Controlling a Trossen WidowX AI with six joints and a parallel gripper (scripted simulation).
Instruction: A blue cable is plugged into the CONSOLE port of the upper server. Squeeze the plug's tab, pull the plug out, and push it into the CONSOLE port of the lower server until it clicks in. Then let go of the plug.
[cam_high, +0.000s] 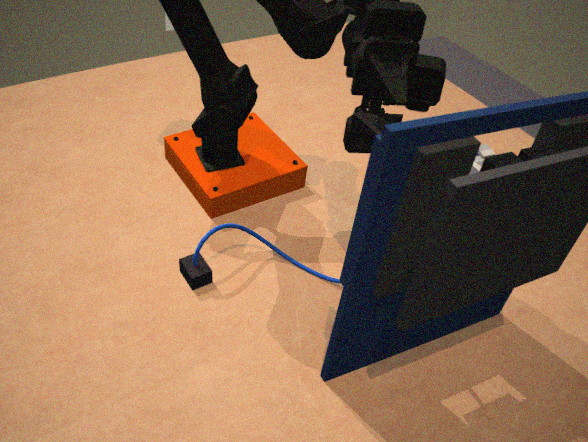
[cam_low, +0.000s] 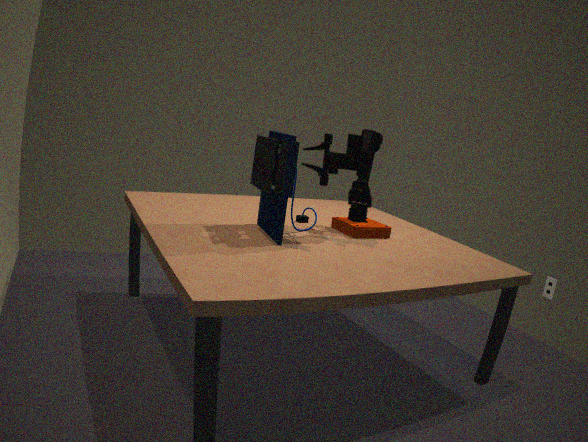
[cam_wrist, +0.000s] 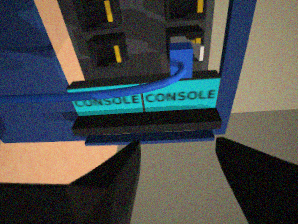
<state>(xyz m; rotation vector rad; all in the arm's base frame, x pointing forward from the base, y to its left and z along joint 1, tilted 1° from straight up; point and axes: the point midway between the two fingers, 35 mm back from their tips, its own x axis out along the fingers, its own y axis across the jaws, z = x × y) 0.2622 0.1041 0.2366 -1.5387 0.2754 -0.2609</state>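
Right now my gripper tip is 11 cm short of the blue plug, 3 cm to the right of it and 2 cm below it. Also, from my gripper tip: black block (26 cm below, 19 cm to the right, 10 cm behind).
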